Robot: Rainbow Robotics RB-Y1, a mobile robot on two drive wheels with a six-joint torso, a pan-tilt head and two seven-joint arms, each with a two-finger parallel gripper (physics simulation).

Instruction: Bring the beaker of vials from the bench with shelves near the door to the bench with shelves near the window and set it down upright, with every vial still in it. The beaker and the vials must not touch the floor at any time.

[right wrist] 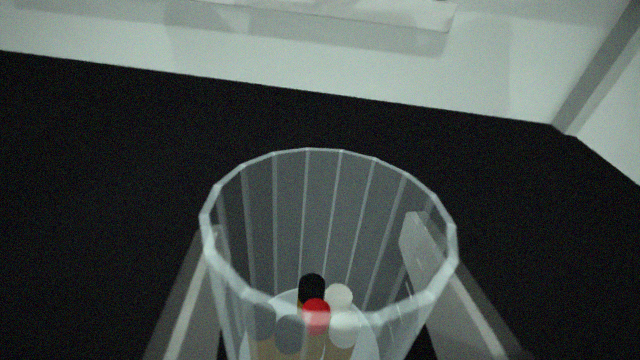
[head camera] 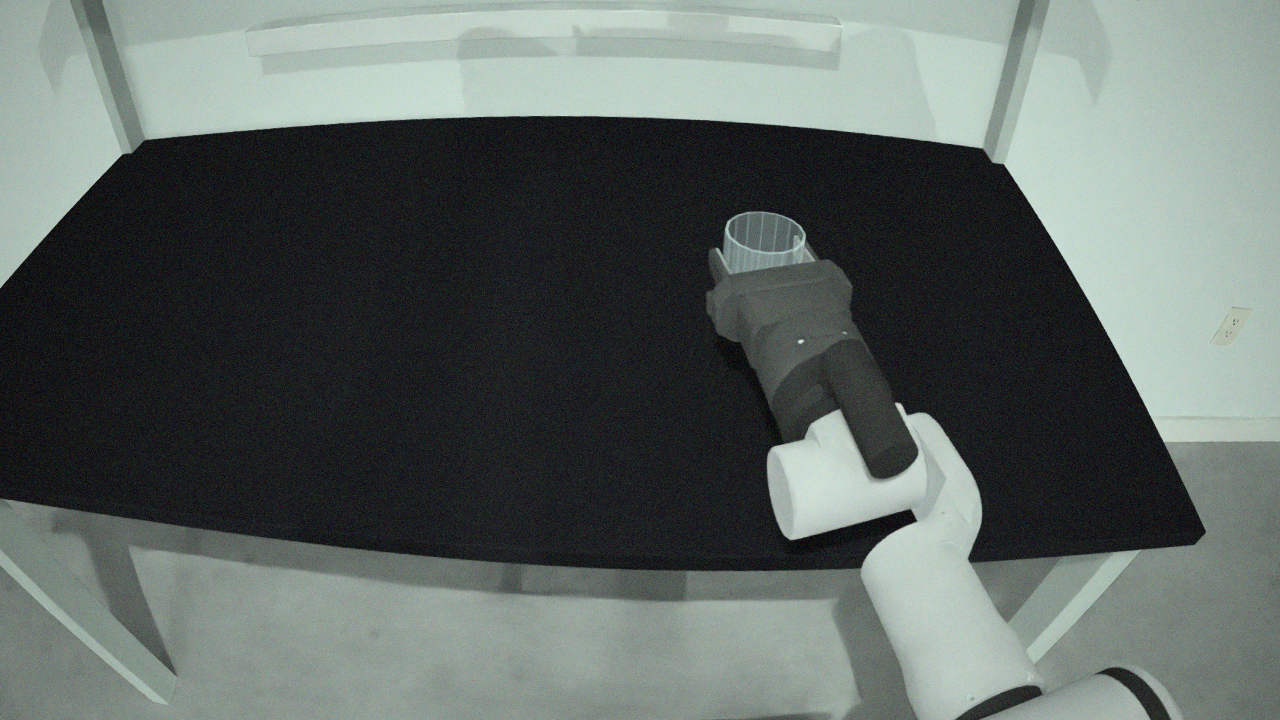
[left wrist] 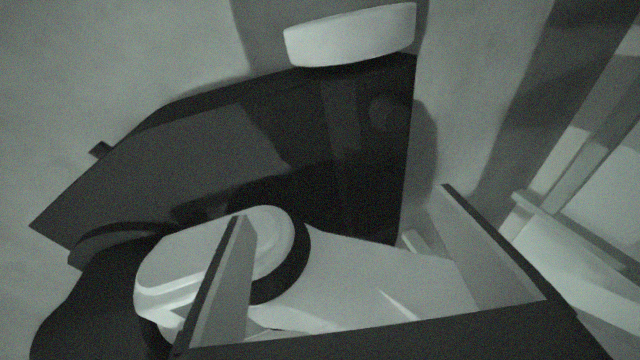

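Note:
A clear beaker stands upright between the fingers of my right gripper, which is shut on it. Several vials are inside near its bottom: a red-capped vial, a black-capped vial, and others with white and grey caps. The beaker is over the right half of a black bench top; its underside is hidden, so I cannot tell if it touches. My left gripper is open and empty, low beside my own base, with floor below.
A pale shelf runs along the wall behind the bench. Upright posts rise at its back corners. A bench leg stands at the lower left. My dark base shows in the left wrist view.

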